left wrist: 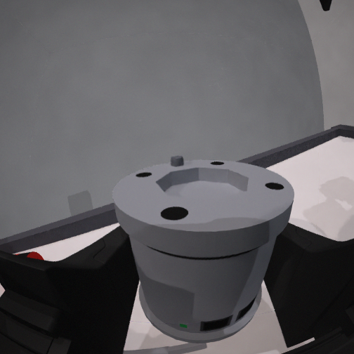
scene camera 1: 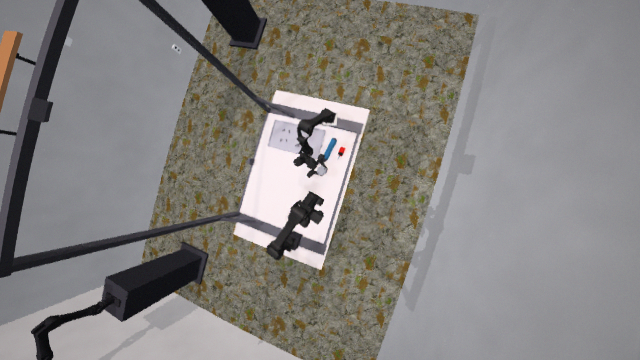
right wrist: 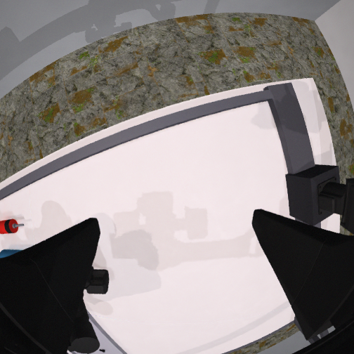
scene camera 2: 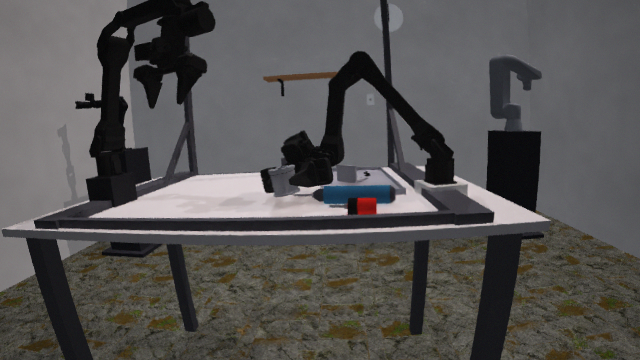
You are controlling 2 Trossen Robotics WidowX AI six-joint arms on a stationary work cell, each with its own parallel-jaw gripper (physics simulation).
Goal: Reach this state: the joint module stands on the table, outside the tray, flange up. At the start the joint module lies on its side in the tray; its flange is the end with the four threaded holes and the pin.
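Pixels of known places: left gripper, fingertip midpoint: (scene camera 1: 325, 172) (scene camera 2: 278, 184); right gripper, fingertip midpoint: (scene camera 2: 164, 106); left arm's base, link origin: (scene camera 1: 330, 118) (scene camera 2: 440, 182); right arm's base, link origin: (scene camera 1: 290, 241) (scene camera 2: 110, 175).
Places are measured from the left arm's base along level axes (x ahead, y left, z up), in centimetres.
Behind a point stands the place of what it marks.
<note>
The grey joint module (scene camera 1: 322, 170) {y -0.6, x 38.8, z 5.4 cm} (scene camera 2: 282, 181) {y 1.6, x 39.0, z 3.3 cm} (left wrist: 200, 260) is between the fingers of my left gripper (scene camera 1: 318, 167) {y 1.2, x 39.9, z 2.7 cm} (scene camera 2: 283, 180) {y 1.2, x 39.9, z 2.7 cm} (left wrist: 196, 217), which is shut on it. The flange, with four holes and a pin, faces up. In scene camera 2 the module leans slightly and its base is low over the white table (scene camera 1: 270, 185) {y -41.8, x 53.5, z -3.0 cm} (scene camera 2: 165, 205) {y -10.3, x 71.3, z -3.1 cm}, outside the tray; whether the base touches the table I cannot tell. The tray (scene camera 1: 271, 134) {y -45.3, x 13.6, z -2.0 cm} (scene camera 2: 400, 187) {y -7.5, x 7.9, z -2.2 cm} lies behind and to the right in that view. My right gripper (scene camera 2: 166, 104) {y 0.7, x 64.3, z 21.8 cm} (right wrist: 177, 223) is open and empty, high above the table.
A blue cylinder (scene camera 1: 330, 149) {y 2.8, x 22.9, z 0.9 cm} (scene camera 2: 357, 194) {y 3.9, x 22.8, z -0.4 cm} with dark ends lies close beside the left gripper. A red and black piece (scene camera 1: 341, 151) {y 10.7, x 23.6, z 0.2 cm} (scene camera 2: 366, 206) {y 12.3, x 23.1, z -1.0 cm} (right wrist: 7, 226) with a thin shaft lies near the table's front frame bar. A grey block (scene camera 2: 347, 173) {y -20.1, x 19.7, z 0.5 cm} stands at the tray.
</note>
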